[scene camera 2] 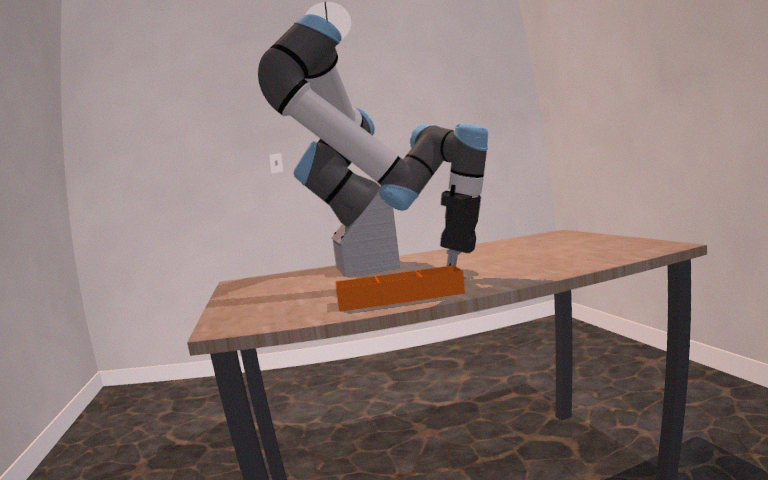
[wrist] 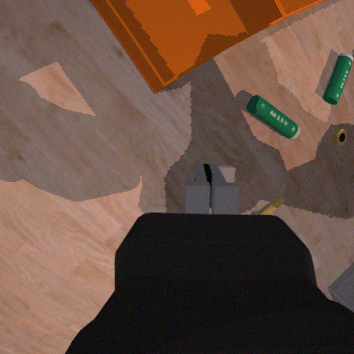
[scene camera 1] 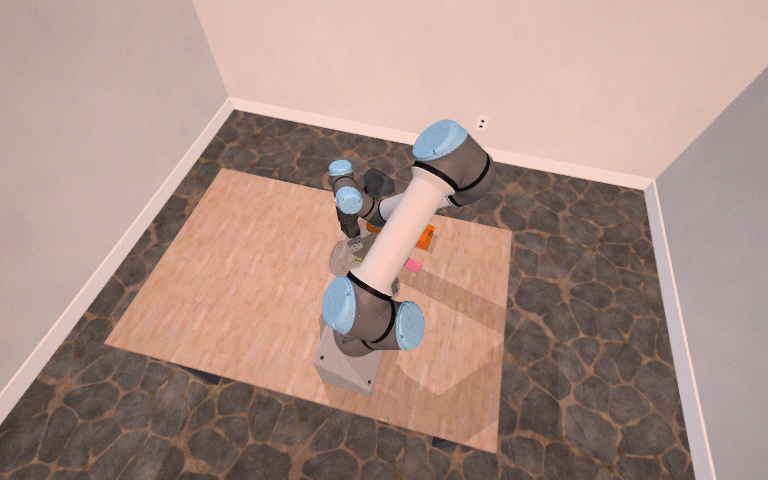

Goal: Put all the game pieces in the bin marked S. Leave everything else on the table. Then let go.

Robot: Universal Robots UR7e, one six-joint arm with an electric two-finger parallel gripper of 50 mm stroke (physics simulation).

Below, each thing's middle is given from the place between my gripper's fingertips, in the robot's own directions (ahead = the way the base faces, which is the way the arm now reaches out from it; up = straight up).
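Orange bin row (scene camera 2: 410,286): 8 cm ahead of my hand, 2 cm above it and 15 cm to the right of it.
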